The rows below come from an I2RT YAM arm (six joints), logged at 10 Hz.
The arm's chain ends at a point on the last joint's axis. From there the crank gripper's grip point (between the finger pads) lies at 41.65 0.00 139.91 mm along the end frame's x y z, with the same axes.
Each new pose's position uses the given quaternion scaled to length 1; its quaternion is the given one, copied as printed.
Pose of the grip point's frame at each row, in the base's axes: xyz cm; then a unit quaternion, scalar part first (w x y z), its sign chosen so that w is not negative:
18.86 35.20 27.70 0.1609 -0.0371 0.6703 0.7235
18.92 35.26 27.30 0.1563 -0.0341 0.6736 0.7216
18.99 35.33 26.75 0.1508 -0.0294 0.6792 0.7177
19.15 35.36 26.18 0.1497 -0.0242 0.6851 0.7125
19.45 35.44 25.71 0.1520 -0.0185 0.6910 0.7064
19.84 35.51 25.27 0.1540 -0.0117 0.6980 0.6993
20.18 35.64 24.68 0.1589 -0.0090 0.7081 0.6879
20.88 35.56 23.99 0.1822 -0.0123 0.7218 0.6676
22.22 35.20 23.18 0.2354 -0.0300 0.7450 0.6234
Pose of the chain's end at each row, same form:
20.53 20.70 27.44 0.1609 -0.0371 0.6703 0.7235
20.61 20.76 27.12 0.1563 -0.0341 0.6736 0.7216
20.68 20.83 26.72 0.1508 -0.0294 0.6792 0.7177
20.74 20.85 26.34 0.1497 -0.0242 0.6851 0.7125
20.85 20.91 26.07 0.1520 -0.0185 0.6910 0.7064
21.03 20.97 25.88 0.1540 -0.0117 0.6980 0.6993
21.16 21.11 25.71 0.1589 -0.0090 0.7081 0.6879
21.32 21.07 25.75 0.1822 -0.0123 0.7218 0.6676
21.53 20.97 26.36 0.2354 -0.0300 0.7450 0.6234

